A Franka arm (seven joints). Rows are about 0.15 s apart.
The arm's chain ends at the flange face. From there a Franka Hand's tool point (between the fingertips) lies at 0.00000 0.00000 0.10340 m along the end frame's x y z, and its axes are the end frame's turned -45 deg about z.
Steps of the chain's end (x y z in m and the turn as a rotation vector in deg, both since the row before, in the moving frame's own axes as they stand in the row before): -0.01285 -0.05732 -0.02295 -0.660 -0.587 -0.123; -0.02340 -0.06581 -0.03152 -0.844 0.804 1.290; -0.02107 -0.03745 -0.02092 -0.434 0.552 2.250
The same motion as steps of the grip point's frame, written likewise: 0.02985 -0.04952 -0.02296 -0.052 -0.882 -0.123; 0.02991 -0.06098 -0.03154 -1.165 -0.028 1.290; 0.01171 -0.04012 -0.02093 -0.697 0.083 2.250
